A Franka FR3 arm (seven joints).
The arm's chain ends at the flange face. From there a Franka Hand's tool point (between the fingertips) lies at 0.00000 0.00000 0.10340 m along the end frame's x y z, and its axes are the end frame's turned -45 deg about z.
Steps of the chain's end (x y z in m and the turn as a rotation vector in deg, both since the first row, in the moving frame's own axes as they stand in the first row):
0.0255 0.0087 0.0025 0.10 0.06 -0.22
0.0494 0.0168 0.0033 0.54 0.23 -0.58
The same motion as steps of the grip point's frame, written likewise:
0.0121 0.0241 0.0025 0.03 0.11 -0.22
0.0240 0.0464 0.0033 0.22 0.54 -0.58

